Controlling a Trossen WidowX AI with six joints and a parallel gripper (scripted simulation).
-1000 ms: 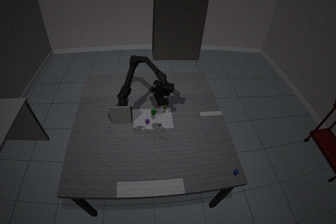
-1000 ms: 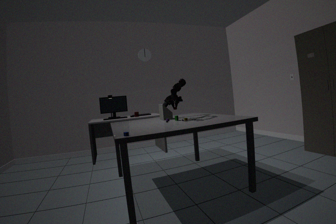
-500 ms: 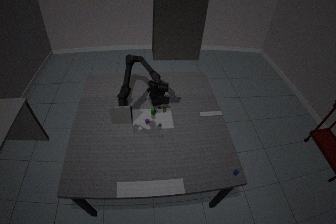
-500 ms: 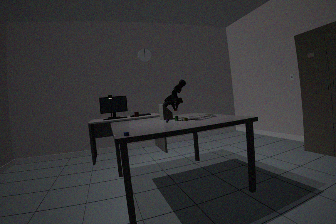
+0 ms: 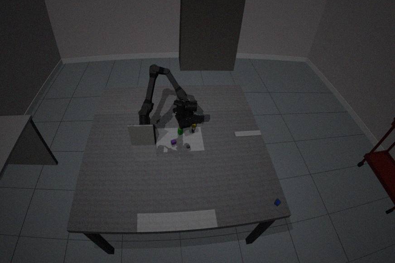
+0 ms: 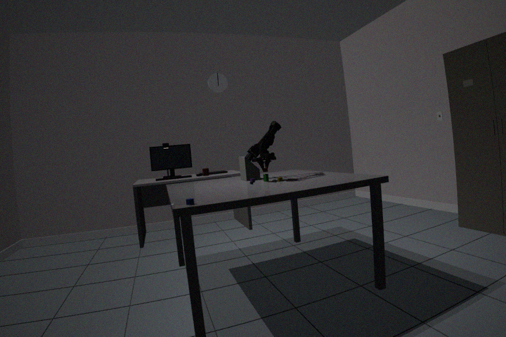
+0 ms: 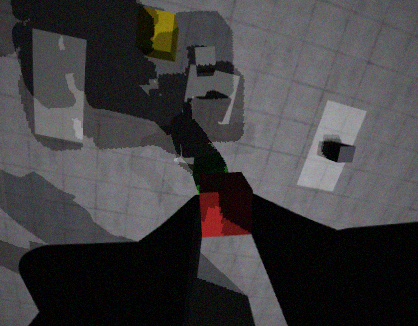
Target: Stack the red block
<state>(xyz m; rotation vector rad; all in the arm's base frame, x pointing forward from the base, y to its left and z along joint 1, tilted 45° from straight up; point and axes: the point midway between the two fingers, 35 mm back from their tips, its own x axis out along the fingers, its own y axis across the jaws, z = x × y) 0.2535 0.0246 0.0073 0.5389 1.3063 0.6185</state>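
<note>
Now: the purple block 8 cm to the right of my gripper tip, 7 cm below it and 7 cm behind it. The rest, counted from my gripper tip: small dark block 13 cm to the right, 7 cm below, 2 cm ahead; then yellow block 11 cm ahead, 7 cm below, 5 cm to the left; then red block right at my gripper tip.
</note>
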